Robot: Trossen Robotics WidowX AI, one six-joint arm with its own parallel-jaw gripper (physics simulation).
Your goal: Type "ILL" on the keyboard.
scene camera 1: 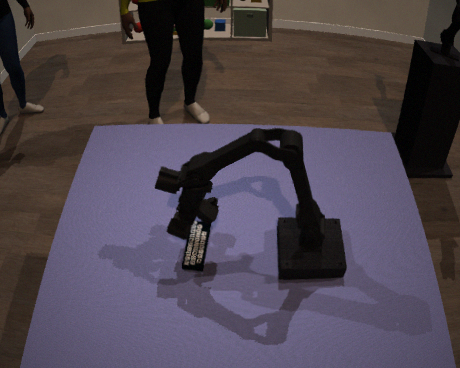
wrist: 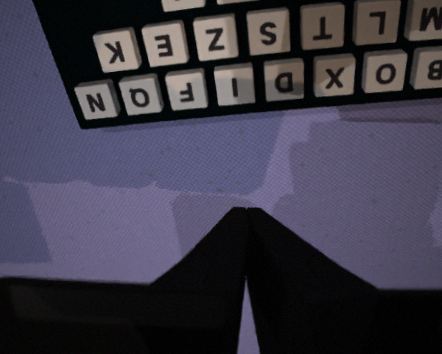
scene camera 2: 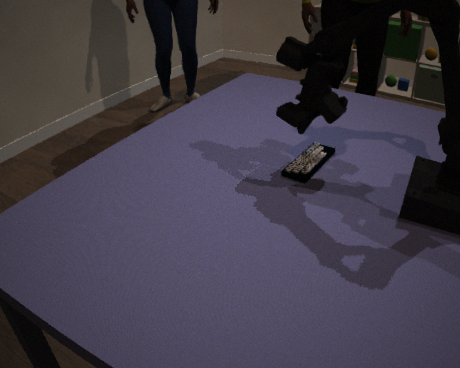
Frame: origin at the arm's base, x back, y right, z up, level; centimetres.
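Seen in the pictures: gripper, fingertip midpoint: (wrist: 244,221) (scene camera 2: 300,133); arm's base, origin of the base link: (scene camera 1: 311,243) (scene camera 2: 452,186).
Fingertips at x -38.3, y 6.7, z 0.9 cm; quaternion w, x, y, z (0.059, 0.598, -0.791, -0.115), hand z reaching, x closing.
Pixels of each thing's top centre, then the offset from my fingertips to it. Level surfaces: height alone.
- small black keyboard, middle of its top: (wrist: 309,29) (scene camera 2: 310,157) (scene camera 1: 196,242) dx +3.9, dy -3.0, dz -4.4 cm
- I key, middle of its top: (wrist: 235,87) dx +2.5, dy -0.1, dz -4.4 cm
- L key, middle of its top: (wrist: 377,23) dx +3.7, dy -5.2, dz -4.4 cm
- purple table, its level: dz -6.1 cm
The small black keyboard (scene camera 1: 196,248) (scene camera 2: 308,161) (wrist: 76,60) with pale keys lies on the table. In the wrist view its letters are upside down. The I key (wrist: 235,85) is in the row nearest the fingers, between F and D. The L key (wrist: 376,23) is in the row behind it, farther right, beside T. My gripper (scene camera 1: 188,234) (scene camera 2: 301,130) (wrist: 244,221) is shut and empty. It points down, raised above the table. In the wrist view its tips appear below the keyboard's near edge, roughly in line with the I key, over bare table.
The purple table (scene camera 1: 125,320) (scene camera 2: 150,250) bears the arm's square black base (scene camera 1: 311,250) (scene camera 2: 425,200), right of the keyboard. Shadows of the arm fall across the table around the keyboard. People, a shelf unit and a dark pedestal (scene camera 1: 425,110) stand beyond the table.
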